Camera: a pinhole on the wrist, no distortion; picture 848 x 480 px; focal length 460.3 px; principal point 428.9 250.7 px. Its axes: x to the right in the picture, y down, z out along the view. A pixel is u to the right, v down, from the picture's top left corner.
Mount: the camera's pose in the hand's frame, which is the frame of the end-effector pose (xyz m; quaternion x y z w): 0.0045 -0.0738 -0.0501 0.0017 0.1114 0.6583 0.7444
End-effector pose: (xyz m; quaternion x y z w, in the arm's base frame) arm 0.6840 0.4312 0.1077 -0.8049 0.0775 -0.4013 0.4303
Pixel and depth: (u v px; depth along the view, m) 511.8 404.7 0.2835
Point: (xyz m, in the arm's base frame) 0.8325 0.5757 -0.0066
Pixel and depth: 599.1 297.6 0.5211
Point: 1.0777 0.5546 -0.1396
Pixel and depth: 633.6 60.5 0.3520
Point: 1.0323 0.4127 0.0775
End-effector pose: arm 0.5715 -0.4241 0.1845 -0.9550 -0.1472 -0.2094 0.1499
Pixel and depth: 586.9 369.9 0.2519
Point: 0.6521 -0.4103 0.0027
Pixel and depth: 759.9 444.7 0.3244
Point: 0.6924 -0.5490 -0.1025
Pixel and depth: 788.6 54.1 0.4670
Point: 1.0719 -0.5409 -0.0212
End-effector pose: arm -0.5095 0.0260 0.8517 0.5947 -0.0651 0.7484 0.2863
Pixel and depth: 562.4 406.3 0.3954
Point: -0.2736 -0.2320 0.9308
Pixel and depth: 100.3 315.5 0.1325
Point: -0.3529 0.1027 0.8425
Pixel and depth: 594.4 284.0 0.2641
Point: -0.3789 -0.0947 0.9591
